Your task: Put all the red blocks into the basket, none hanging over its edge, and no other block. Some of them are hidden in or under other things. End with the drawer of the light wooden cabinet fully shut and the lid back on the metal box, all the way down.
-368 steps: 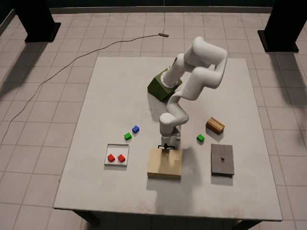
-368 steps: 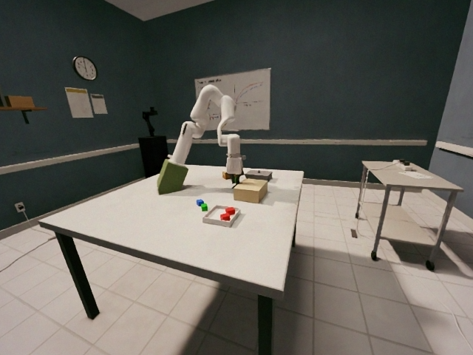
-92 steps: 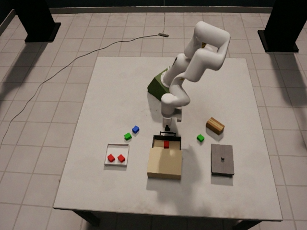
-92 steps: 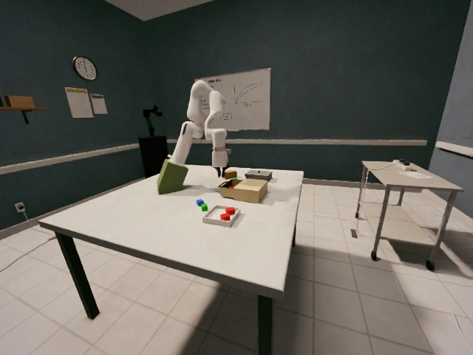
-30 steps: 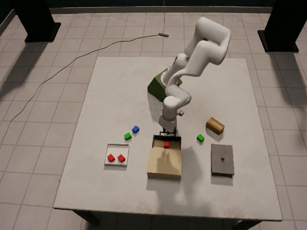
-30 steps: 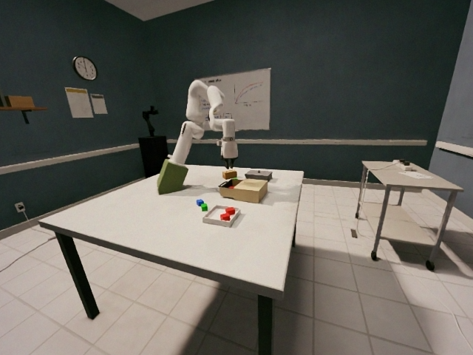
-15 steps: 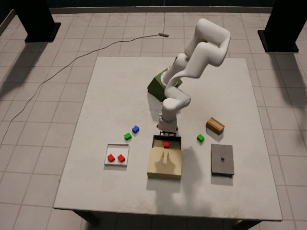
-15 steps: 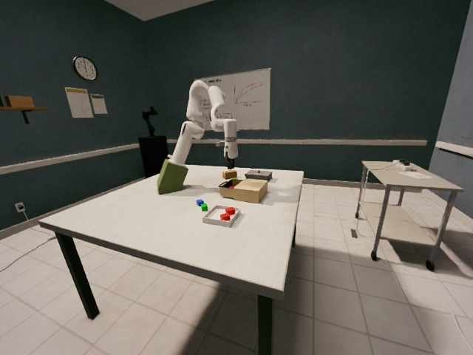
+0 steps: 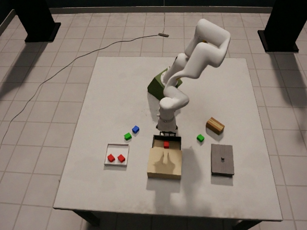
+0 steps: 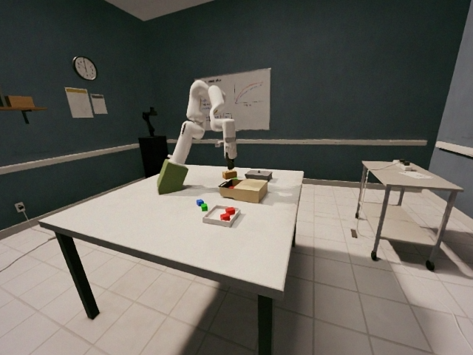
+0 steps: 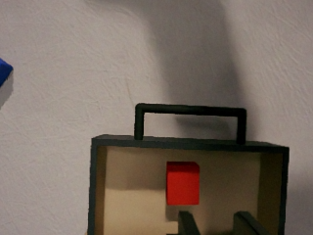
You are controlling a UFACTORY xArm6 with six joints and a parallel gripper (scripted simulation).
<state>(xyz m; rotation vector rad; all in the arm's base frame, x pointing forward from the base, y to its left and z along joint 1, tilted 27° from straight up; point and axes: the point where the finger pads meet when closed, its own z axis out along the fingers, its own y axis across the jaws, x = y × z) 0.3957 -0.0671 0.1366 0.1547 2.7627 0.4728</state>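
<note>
My gripper is now 150 mm above the drawer and 20 mm short of it. The rest, counted from my hand: blue block (210 mm to the right, 170 mm below, 120 mm behind); light wooden cabinet (150 mm below, 80 mm ahead, 10 mm to the right); white basket (320 mm to the right, 180 mm below, 60 mm ahead).
</note>
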